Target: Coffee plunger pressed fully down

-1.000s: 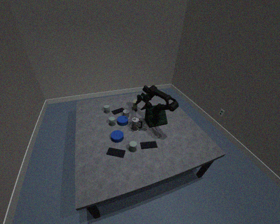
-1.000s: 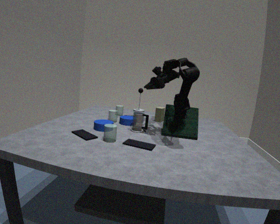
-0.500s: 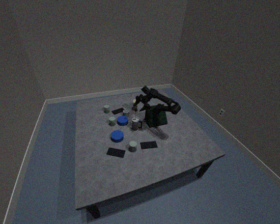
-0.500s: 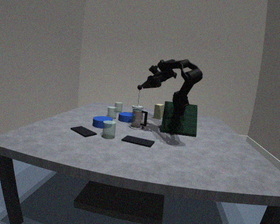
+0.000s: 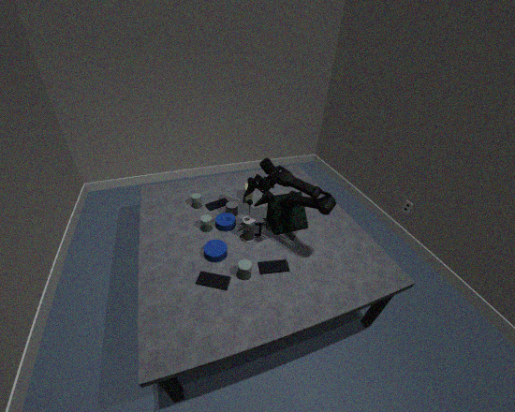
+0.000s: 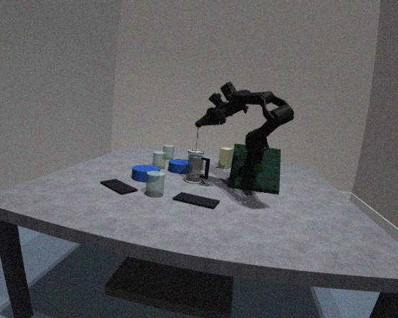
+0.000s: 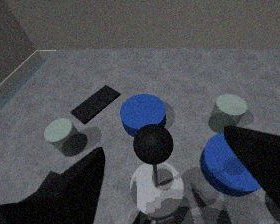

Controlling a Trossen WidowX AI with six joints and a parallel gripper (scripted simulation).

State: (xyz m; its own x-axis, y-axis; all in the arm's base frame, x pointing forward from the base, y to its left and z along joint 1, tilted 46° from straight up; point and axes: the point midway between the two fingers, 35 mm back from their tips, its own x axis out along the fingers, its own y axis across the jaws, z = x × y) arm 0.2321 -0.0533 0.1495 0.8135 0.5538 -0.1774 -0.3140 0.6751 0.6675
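The coffee press lies 2 cm behind my gripper tip, 1 cm to the left of it and 13 cm below it. From my gripper tip the other things lie so: cream block 11 cm behind, 35 cm to the right, 20 cm below.
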